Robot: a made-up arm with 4 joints.
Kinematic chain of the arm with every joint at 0, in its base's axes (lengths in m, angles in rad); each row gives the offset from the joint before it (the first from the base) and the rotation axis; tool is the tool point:
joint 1: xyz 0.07 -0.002 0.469 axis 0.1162 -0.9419 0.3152
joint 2: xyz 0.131 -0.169 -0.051 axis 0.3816 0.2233 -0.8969
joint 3: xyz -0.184 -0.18 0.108 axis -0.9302 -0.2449 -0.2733
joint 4: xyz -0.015 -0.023 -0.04 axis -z
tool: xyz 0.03 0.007 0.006
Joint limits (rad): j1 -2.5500..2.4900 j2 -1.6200..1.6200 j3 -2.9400..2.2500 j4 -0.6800..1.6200
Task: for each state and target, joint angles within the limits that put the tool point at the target. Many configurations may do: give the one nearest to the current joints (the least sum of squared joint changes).
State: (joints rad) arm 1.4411 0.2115 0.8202 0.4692
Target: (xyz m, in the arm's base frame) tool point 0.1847 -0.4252 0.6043
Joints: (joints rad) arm 1.3959 -0.5373 0.4455 1.2373
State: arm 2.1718 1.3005 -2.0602 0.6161
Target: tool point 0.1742 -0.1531 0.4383
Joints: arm 2.4023 0.9287 -1.8332 0.8569
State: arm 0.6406 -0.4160 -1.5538 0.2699
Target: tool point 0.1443 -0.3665 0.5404
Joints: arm 0.7795 -0.6666 -1.7704 0.1153
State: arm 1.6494 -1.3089 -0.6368 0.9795
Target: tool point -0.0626 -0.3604 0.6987
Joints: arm 2.4530 -1.6106 -0.3158 1.1590
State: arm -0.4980 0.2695 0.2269 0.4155
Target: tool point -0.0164 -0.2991 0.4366
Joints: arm 0.3627 0.6035 0.0901 0.6174
